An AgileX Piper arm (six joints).
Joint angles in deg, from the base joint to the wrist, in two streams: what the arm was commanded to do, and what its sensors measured. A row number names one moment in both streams.
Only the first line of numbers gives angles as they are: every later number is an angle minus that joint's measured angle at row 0.
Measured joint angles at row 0:
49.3 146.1 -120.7 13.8 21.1 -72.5
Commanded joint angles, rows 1 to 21:
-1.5 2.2 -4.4 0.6 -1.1 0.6
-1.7 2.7 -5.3 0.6 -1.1 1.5
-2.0 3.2 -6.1 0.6 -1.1 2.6
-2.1 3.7 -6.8 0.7 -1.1 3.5
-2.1 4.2 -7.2 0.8 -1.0 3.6
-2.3 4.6 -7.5 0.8 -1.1 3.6
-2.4 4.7 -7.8 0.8 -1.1 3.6
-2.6 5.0 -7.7 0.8 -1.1 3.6
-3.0 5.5 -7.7 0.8 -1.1 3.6
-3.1 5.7 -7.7 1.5 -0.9 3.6
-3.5 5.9 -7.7 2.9 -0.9 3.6
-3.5 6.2 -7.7 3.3 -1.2 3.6
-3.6 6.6 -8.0 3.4 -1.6 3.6
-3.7 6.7 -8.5 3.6 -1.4 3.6
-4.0 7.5 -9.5 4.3 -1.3 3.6
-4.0 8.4 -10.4 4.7 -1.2 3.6
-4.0 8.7 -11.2 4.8 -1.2 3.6
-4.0 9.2 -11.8 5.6 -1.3 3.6
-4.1 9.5 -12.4 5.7 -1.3 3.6
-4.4 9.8 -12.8 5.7 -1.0 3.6
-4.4 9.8 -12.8 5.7 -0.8 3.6
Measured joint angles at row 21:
-3.8 9.4 -11.7 4.9 -0.8 3.3
